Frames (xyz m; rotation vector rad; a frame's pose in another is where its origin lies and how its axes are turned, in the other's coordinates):
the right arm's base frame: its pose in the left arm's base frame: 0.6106 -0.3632 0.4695 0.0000 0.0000 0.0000
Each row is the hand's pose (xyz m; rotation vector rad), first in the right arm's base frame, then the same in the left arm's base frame.
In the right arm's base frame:
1: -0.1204 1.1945 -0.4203 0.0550 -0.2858 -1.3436
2: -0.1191 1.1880 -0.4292 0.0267 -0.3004 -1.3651
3: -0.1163 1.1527 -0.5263 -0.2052 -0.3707 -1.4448
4: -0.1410 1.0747 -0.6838 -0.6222 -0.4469 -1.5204
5: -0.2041 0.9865 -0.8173 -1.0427 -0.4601 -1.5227
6: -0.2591 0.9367 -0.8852 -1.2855 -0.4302 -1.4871
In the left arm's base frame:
1: 0.4902 0.8313 0.0492 0.0550 -0.2858 -1.3436
2: 0.4915 0.8248 0.0403 0.0267 -0.3004 -1.3651
3: 0.4943 0.7895 -0.0568 -0.2052 -0.3707 -1.4448
4: 0.4696 0.7115 -0.2143 -0.6222 -0.4469 -1.5204
5: 0.4065 0.6233 -0.3478 -1.0427 -0.4601 -1.5227
6: 0.3515 0.5735 -0.4157 -1.2855 -0.4302 -1.4871

